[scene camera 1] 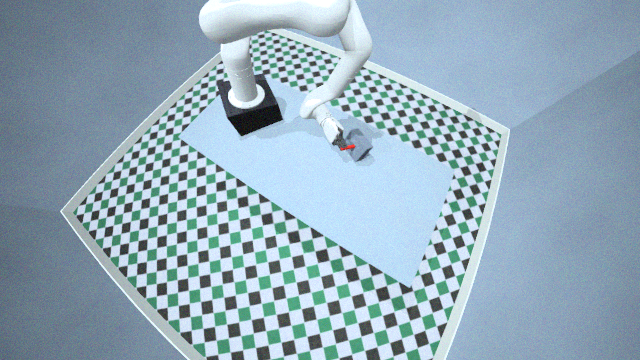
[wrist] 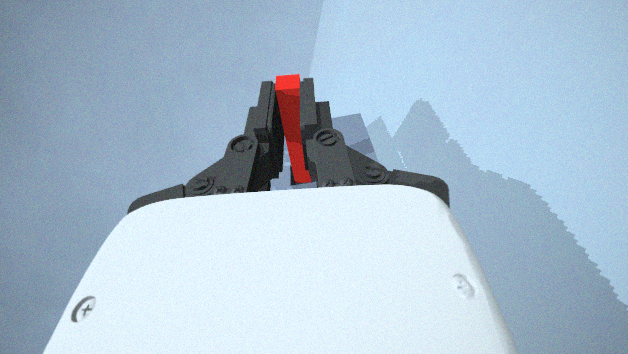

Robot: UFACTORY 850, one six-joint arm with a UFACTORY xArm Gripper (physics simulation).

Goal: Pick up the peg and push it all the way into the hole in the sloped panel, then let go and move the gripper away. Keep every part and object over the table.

In view: my gripper (wrist: pixel 291 103) and a red peg (wrist: pixel 287 87).
